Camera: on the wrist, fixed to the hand. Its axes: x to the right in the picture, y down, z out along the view.
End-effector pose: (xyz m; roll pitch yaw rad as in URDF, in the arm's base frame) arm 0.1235 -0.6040 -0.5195 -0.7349 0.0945 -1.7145
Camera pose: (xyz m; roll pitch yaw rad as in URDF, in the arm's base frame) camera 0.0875 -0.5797 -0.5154 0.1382 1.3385 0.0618
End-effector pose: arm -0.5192 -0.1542 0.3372 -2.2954 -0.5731 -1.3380
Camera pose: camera -0.5259 -0.1174 0.3597 -2.6316 0.1743 -2.7400
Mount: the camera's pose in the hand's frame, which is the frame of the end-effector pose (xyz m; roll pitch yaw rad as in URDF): -0.0192 -0.0306 -0.0245 -0.1146 0.6076 1.5159
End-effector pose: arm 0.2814 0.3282 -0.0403 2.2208 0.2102 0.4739
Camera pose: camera 0.2456 0.3526 -0.0456 1.6477 -1.3122 0.3103
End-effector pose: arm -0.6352 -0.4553 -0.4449 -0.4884 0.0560 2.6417
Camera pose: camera -0.5996 -0.4309 -0.4511 -0.0484 1.0972 -2.0602
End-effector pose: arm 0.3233 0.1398 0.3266 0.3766 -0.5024 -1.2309
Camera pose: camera 0.3048 0.1337 0.2875 -0.6047 0.1803 0.1869
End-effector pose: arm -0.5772 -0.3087 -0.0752 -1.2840 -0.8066 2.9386
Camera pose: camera -0.5419 -0.2831 -0.0735 -1.9374 0.6730 2.5230
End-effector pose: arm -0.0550 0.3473 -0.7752 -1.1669 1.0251 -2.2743
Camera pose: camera -0.0851 0.3652 -0.7492 1.6137 0.5778 1.1118
